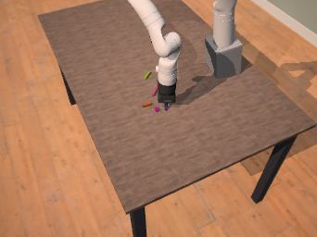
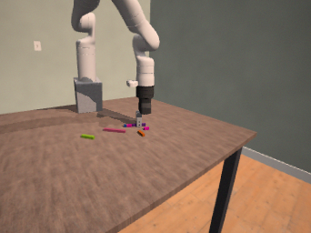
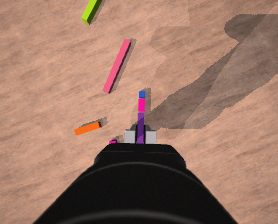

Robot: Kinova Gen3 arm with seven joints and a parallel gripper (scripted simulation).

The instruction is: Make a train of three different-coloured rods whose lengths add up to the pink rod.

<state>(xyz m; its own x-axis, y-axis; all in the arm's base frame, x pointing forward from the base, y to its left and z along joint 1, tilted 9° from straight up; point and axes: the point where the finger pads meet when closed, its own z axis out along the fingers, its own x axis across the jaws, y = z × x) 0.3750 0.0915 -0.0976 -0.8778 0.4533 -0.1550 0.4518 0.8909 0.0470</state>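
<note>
My gripper is now 10 mm above the purple rod. The rest, counted from my hand: orange rod 80 mm ahead, 40 mm to the right, 10 mm below; then blue rod 50 mm to the right, 30 mm behind, 10 mm below; then pink rod 110 mm to the right, 10 mm below, 10 mm behind.
</note>
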